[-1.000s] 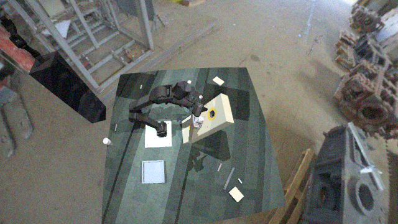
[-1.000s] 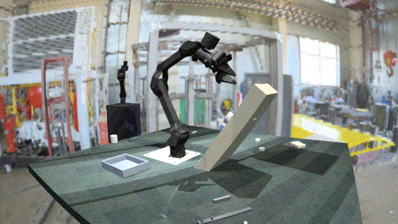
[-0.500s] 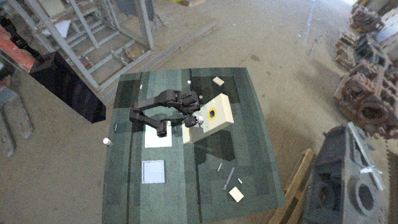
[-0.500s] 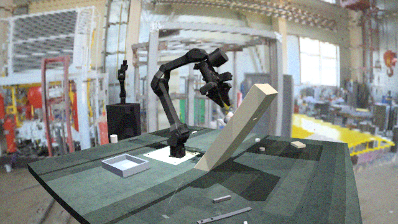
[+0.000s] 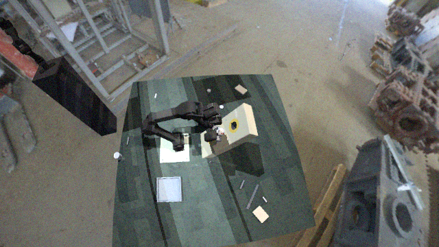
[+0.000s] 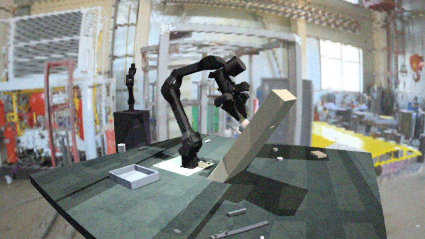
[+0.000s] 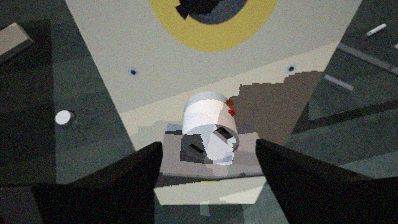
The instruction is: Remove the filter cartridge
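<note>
The filter cartridge is 30 mm below my gripper tip and 10 mm ahead of it. The rest, counted from my gripper tip: tan service panel (60 mm ahead, 50 mm below, 20 mm to the right); grey tray (370 mm behind, 220 mm to the right, 220 mm below).
</note>
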